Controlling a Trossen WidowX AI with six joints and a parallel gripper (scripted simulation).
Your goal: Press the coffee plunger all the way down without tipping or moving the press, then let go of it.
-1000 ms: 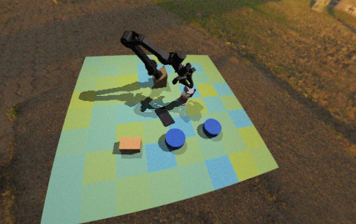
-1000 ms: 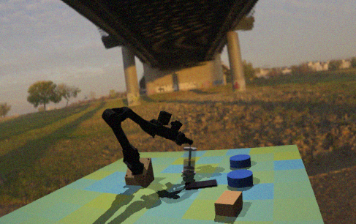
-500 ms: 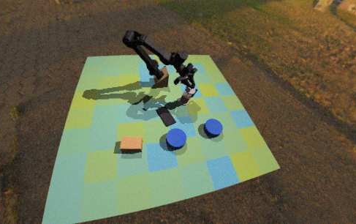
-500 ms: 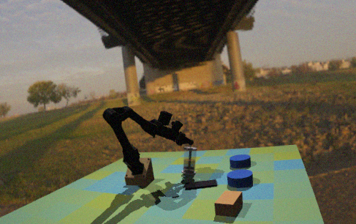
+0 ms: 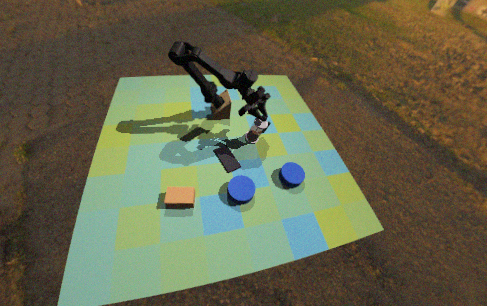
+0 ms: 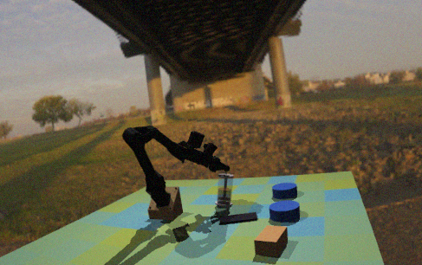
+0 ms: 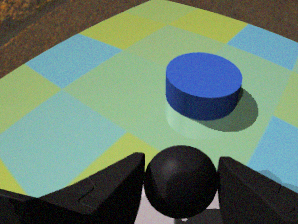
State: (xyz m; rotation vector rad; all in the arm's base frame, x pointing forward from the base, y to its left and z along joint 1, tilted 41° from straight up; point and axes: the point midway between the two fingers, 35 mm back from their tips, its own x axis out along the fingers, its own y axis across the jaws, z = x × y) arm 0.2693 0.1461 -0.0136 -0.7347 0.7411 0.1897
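The coffee press is 90 mm below my gripper tip and 20 mm behind it.
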